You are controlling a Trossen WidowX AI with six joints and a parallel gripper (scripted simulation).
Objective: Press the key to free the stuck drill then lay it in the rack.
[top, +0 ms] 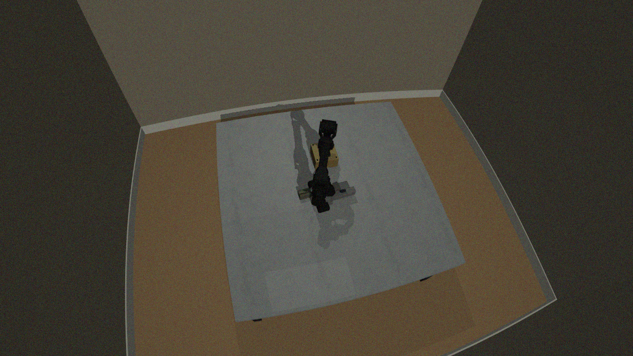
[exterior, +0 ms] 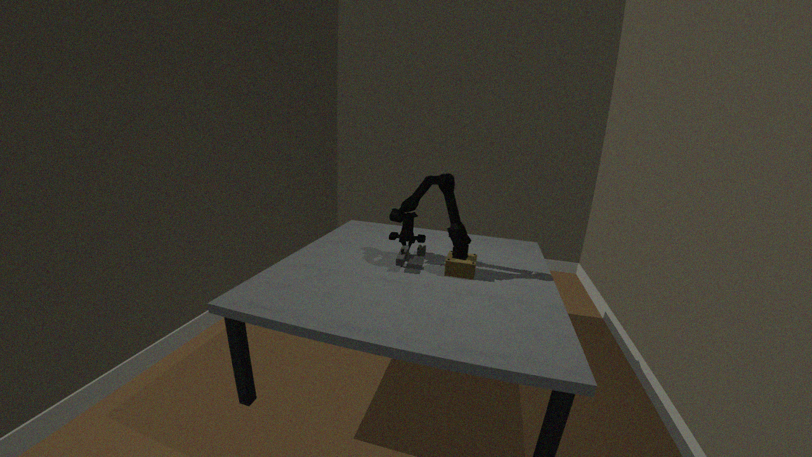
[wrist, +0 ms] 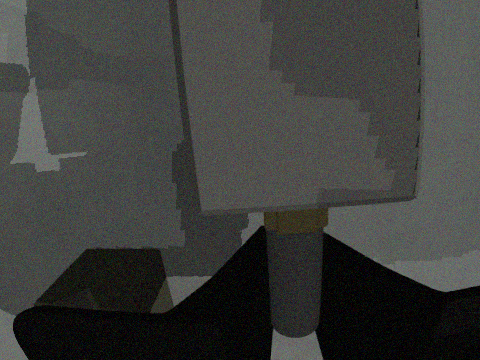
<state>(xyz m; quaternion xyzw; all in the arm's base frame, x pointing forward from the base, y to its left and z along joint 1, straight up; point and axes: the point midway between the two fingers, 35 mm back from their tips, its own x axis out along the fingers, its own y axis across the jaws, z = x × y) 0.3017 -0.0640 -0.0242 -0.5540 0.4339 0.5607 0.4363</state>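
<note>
The drill lies 50 mm to the left of my gripper tip, 30 mm above it and 10 mm behind it. The rest, counted from my gripper tip: rack 60 mm to the right, 60 mm behind; then small dark key 140 mm to the left, 40 mm above, 30 mm behind; then grey housing block 110 mm to the left, 30 mm behind, 20 mm above.
</note>
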